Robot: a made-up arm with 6 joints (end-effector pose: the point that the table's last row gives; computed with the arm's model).
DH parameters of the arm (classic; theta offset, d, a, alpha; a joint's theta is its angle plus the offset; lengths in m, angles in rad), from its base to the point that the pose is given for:
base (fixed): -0.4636 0 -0.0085 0
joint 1: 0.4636 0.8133 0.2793 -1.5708
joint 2: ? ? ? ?
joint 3: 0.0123 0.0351 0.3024 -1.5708
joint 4: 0 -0.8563 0.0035 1.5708
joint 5: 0 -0.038 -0.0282 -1.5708
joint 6: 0 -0.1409 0.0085 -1.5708
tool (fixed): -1.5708 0.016 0 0
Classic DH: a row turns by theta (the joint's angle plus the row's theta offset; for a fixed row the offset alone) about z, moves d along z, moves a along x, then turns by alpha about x.
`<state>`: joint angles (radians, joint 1 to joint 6).
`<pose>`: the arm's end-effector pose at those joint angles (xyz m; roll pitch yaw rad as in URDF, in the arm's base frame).
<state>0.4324 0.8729 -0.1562 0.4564 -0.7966 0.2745</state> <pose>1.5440 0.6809 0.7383 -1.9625 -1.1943 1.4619</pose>
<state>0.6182 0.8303 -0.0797 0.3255 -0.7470 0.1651</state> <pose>1.4322 1.0062 0.8497 -2.4667 -1.3440 1.9285</pose>
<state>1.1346 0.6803 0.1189 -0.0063 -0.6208 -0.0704</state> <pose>0.7555 1.6855 1.2545 1.4863 -1.1822 -1.9973</pose>
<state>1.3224 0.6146 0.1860 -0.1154 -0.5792 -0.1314</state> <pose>0.4179 1.7934 1.4290 1.2438 -1.0016 -1.7020</pose>
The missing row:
joint 2: -1.5585 0 1.0074 3.1416
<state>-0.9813 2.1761 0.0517 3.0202 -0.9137 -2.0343</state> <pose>0.4701 -0.8409 -0.7793 2.8557 -1.2021 1.8910</pose>
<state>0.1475 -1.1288 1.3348 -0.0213 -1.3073 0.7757</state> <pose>-1.3941 -0.1787 1.6688 2.3877 1.1559 -2.9430</pose>
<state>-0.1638 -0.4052 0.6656 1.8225 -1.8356 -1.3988</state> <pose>-0.0202 -0.1651 2.5992 0.6583 -0.1147 1.0615</pose>
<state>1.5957 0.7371 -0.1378 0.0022 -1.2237 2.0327</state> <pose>-0.0515 1.6414 0.9913 0.4591 -1.0430 1.5998</pose>
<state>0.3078 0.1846 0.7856 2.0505 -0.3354 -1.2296</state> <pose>1.0919 0.2505 2.6023 2.1446 0.7198 3.0506</pose>
